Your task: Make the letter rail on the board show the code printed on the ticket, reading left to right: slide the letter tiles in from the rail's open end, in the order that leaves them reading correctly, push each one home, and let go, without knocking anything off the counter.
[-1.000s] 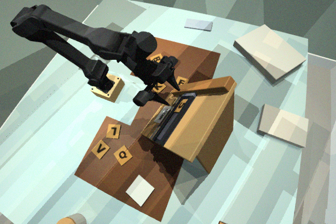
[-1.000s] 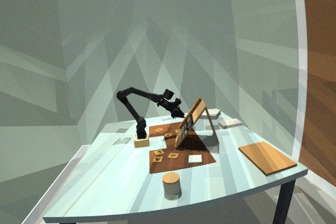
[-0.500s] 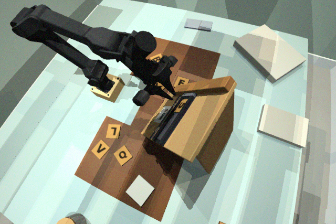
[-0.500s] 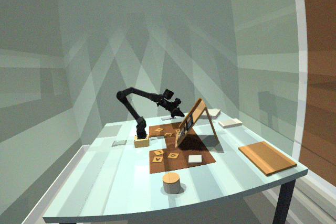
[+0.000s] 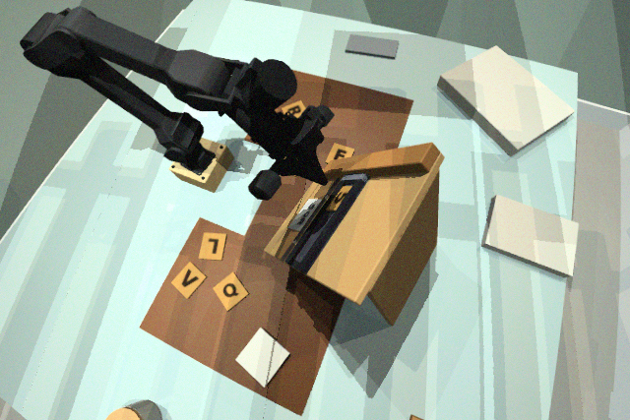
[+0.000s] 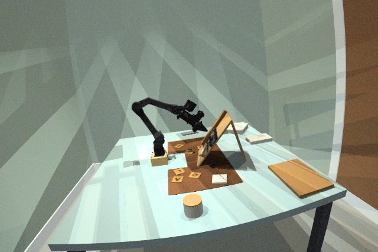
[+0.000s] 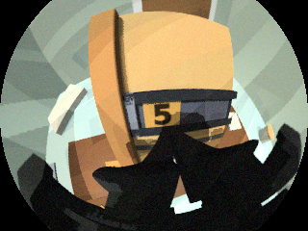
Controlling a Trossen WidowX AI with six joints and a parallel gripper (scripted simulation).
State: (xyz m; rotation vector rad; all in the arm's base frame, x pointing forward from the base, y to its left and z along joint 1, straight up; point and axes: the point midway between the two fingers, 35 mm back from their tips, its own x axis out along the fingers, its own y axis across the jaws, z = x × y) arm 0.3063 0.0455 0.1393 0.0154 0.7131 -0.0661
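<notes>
Right now my gripper tip is 30 mm short of the s tile and 20 mm above it. Also, from my gripper tip: white ticket 30 mm behind, 40 mm to the right, 110 mm below; brown mat 130 mm behind, 20 mm to the right, 180 mm below; k tile 140 mm behind, 80 mm to the left, 170 mm below.
</notes>
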